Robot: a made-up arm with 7 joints.
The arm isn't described. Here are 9 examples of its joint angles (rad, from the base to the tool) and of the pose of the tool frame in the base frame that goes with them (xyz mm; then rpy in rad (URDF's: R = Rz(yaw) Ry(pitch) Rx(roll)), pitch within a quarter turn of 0, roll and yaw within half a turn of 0).
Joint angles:
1: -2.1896 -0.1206 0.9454 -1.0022 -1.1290 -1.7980 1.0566
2: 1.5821 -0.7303 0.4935 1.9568 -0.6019 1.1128 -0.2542
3: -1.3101 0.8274 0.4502 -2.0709 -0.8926 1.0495 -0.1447
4: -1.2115 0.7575 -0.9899 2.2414 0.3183 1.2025 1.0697
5: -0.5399 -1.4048 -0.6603 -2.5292 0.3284 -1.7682 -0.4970
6: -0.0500 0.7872 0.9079 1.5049 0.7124 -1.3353 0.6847
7: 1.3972 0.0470 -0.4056 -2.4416 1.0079 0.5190 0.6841
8: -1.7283 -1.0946 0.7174 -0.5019 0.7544 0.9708 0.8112
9: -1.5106 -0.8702 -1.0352 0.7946 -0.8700 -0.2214 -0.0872
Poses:
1: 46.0 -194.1 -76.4 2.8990 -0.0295 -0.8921
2: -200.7 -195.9 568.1 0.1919 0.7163 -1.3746
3: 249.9 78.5 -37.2 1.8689 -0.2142 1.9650
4: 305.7 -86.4 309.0 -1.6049 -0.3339 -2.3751
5: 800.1 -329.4 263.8 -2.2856 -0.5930 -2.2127
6: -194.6 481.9 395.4 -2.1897 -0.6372 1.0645
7: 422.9 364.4 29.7 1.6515 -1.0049 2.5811
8: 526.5 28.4 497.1 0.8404 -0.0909 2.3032
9: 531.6 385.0 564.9 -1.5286 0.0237 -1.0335
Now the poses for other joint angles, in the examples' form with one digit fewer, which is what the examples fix.
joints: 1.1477 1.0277 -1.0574 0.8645 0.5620 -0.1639 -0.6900
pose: 50 -486 843 -0.338 -0.170 0.484
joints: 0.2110 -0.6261 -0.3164 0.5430 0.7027 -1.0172 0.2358
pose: -530 -124 71 1.376 -0.499 -1.628
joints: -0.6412 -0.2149 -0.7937 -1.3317 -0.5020 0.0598 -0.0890
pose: 639 -163 588 0.169 -0.567 2.240
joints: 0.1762 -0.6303 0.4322 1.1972 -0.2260 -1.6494 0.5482
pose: -159 335 359 1.119 -0.658 -2.651
